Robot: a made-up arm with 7 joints. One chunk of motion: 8 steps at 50 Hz.
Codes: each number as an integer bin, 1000 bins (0 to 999) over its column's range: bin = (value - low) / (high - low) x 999, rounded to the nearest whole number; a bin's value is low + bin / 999 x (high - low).
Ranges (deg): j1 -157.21..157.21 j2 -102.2..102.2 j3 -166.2..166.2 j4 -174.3..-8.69 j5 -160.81..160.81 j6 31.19..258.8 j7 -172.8..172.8
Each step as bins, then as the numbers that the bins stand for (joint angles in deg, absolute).
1 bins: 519 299 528 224 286 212 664
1 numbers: 6.14 -41.02 9.48 -137.17 -68.73 79.49 56.91
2 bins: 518 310 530 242 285 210 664
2 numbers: 5.82 -38.77 10.15 -134.18 -69.06 79.04 56.91
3 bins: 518 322 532 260 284 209 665
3 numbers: 5.82 -36.32 10.81 -131.20 -69.38 78.81 57.25
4 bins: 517 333 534 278 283 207 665
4 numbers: 5.51 -34.07 11.48 -128.21 -69.70 78.35 57.25
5 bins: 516 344 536 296 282 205 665
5 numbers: 5.19 -31.82 12.14 -125.23 -70.02 77.90 57.25
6 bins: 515 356 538 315 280 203 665
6 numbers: 4.88 -29.36 12.81 -122.08 -70.67 77.44 57.25
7 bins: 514 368 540 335 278 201 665
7 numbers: 4.56 -26.91 13.48 -118.77 -71.31 76.99 57.25
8 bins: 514 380 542 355 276 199 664
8 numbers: 4.56 -24.45 14.14 -115.45 -71.95 76.53 56.91
